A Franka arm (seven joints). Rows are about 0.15 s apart.
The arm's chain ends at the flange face. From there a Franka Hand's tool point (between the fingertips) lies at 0.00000 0.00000 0.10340 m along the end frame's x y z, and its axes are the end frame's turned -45 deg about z.
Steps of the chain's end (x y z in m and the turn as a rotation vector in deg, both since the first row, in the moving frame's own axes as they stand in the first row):
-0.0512 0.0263 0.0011 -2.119 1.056 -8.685
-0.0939 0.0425 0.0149 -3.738 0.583 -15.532
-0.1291 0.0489 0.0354 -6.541 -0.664 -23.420
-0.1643 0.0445 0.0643 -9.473 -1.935 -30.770
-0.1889 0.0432 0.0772 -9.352 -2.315 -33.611
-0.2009 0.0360 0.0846 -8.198 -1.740 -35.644
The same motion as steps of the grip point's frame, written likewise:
-0.0558 -0.0135 0.0010 -2.245 -0.752 -8.685
-0.0997 -0.0304 0.0147 -3.055 -2.231 -15.532
-0.1333 -0.0476 0.0347 -4.156 -5.095 -23.420
-0.1589 -0.0718 0.0629 -5.330 -8.067 -30.770
-0.1755 -0.0904 0.0758 -4.976 -8.250 -33.611
-0.1769 -0.1051 0.0835 -4.566 -7.027 -35.644

